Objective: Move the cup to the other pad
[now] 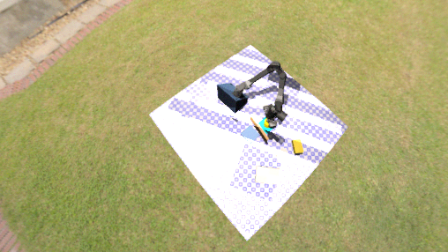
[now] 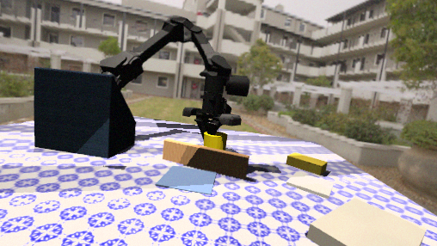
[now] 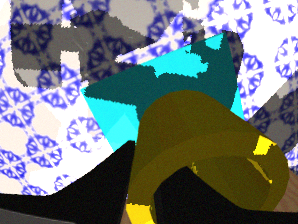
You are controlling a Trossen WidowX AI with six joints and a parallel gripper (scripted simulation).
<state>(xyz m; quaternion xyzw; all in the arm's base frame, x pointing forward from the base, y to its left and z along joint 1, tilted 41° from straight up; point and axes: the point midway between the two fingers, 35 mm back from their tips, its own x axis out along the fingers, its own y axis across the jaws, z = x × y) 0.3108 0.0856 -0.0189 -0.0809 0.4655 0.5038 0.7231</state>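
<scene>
Right now my gripper tip is 20 mm short of the cyan pad, 20 mm to the left of it and 50 mm above it. Also, from my gripper tip: yellow cup (20 mm ahead, 20 mm to the right); then wooden bar (10 mm behind, 100 mm to the right, 30 mm below); then flat white tile (270 mm ahead, 140 mm to the right, 40 mm below).
</scene>
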